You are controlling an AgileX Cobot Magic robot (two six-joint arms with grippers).
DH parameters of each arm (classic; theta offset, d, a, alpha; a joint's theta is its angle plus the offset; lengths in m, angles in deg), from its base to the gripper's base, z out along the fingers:
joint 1: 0 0.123 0 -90
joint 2: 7.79 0 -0.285 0
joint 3: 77.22 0 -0.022 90
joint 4: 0 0.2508 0 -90
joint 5: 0 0 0.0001 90
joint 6: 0 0.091 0 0
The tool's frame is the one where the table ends.
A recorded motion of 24 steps. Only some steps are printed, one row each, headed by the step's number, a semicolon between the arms.
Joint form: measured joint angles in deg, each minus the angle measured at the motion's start. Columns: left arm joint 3, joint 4, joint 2, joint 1, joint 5, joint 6; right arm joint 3, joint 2, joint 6, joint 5, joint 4, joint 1.
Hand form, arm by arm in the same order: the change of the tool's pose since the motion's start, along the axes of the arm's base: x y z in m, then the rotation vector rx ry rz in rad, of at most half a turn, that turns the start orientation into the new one. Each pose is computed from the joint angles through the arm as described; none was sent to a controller.
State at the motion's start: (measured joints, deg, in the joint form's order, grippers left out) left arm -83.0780 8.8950 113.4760 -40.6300 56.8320 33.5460; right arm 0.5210 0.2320 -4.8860 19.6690 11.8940 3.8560
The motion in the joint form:
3: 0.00 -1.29 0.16 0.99 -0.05 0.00; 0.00 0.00 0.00 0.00 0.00 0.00
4: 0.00 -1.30 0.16 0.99 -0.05 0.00; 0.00 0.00 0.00 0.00 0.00 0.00
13: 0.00 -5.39 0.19 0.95 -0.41 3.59; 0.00 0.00 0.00 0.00 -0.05 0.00
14: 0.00 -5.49 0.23 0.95 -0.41 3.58; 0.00 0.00 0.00 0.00 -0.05 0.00
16: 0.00 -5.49 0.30 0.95 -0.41 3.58; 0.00 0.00 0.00 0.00 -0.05 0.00
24: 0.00 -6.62 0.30 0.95 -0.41 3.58; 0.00 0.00 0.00 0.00 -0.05 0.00
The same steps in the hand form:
3: 0.0033 0.0040 -0.0013 -0.0143 0.0146 0.0269; 0.0000 0.0000 0.0000 0.0000 0.0000 0.0000
4: 0.0033 0.0039 -0.0013 -0.0145 0.0147 0.0269; 0.0000 0.0000 0.0000 0.0000 0.0000 0.0000
13: -0.0001 -0.0007 -0.0019 -0.0573 0.0508 -0.0054; 0.0000 0.0000 0.0000 -0.0009 -0.0001 -0.0001
14: -0.0001 -0.0008 -0.0022 -0.0581 0.0523 -0.0045; 0.0000 0.0000 0.0000 -0.0009 -0.0001 -0.0001
16: -0.0001 -0.0009 -0.0027 -0.0573 0.0532 -0.0044; 0.0000 0.0000 0.0000 -0.0009 -0.0001 -0.0001
24: -0.0010 -0.0020 -0.0028 -0.0712 0.0643 0.0041; 0.0000 0.0000 0.0000 -0.0009 -0.0001 -0.0001

